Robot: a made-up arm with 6 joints.
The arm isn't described. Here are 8 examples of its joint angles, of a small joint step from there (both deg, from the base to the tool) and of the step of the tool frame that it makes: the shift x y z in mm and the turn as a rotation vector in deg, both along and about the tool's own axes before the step.
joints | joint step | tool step
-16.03 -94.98 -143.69 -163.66 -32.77 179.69 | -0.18 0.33 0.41 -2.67 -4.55 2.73 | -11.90 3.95 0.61 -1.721 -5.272 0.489
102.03 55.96 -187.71 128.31 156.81 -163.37 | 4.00 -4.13 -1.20 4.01 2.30 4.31 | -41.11 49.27 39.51 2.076 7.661 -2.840
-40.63 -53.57 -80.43 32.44 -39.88 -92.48 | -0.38 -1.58 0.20 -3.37 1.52 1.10 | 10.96 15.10 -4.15 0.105 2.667 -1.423
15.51 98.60 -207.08 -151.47 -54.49 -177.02 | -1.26 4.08 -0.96 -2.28 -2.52 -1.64 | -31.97 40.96 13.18 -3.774 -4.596 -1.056
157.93 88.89 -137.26 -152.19 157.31 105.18 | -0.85 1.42 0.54 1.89 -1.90 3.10 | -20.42 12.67 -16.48 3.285 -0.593 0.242
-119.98 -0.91 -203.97 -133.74 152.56 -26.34 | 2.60 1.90 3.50 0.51 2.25 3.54 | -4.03 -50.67 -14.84 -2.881 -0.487 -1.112
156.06 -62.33 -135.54 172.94 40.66 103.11 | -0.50 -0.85 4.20 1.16 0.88 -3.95 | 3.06 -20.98 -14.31 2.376 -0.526 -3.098
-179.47 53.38 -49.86 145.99 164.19 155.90 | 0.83 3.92 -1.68 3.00 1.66 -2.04 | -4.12 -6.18 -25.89 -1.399 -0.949 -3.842
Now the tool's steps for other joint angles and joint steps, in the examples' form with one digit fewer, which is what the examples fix.
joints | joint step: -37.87 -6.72 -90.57 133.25 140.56 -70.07 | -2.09 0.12 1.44 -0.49 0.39 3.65
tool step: -2.6 -10.8 -17.4 -2.29 0.19 4.04
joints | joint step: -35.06 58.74 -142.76 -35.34 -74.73 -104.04 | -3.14 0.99 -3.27 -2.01 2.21 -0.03
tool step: -35.1 -13.6 -13.9 2.02 1.11 -4.24
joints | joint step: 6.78 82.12 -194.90 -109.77 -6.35 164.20 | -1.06 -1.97 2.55 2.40 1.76 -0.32
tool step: 19.4 2.0 6.9 -1.33 2.22 1.75
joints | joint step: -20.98 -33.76 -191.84 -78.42 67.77 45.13 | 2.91 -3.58 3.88 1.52 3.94 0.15
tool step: 8.7 21.4 30.2 -1.96 -6.58 1.52
